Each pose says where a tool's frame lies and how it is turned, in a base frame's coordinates. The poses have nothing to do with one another.
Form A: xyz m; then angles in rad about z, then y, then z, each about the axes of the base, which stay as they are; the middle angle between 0 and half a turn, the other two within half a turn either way.
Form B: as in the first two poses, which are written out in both.
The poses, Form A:
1: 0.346, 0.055, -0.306, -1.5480, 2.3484, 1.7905
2: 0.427, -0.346, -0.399, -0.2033, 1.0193, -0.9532
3: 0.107, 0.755, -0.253, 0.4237, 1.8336, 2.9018
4: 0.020, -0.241, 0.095, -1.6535, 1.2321, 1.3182
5: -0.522, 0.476, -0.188, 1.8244, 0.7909, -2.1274
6: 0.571, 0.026, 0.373, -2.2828, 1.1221, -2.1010
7: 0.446, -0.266, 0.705, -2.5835, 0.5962, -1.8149
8: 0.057, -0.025, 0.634, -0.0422, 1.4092, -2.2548
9: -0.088, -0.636, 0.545, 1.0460, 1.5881, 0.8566
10: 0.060, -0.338, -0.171, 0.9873, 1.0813, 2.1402
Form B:
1: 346, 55, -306, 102.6, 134.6, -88.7
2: 427, -346, -399, -54.6, 58.4, -11.6
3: 107, 755, -253, 166.3, 105.1, 24.3
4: 20, -241, 95, 75.5, 70.6, -94.7
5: -522, 476, -188, -121.9, 45.3, 104.5
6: 571, 26, 373, -120.4, 64.3, -130.8
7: 446, -266, 705, -104.0, 34.2, -148.0
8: 57, -25, 634, -129.2, 80.7, -2.4
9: -88, -636, 545, 49.1, 91.0, 59.9
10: 60, -338, -171, 122.6, 62.0, 56.6
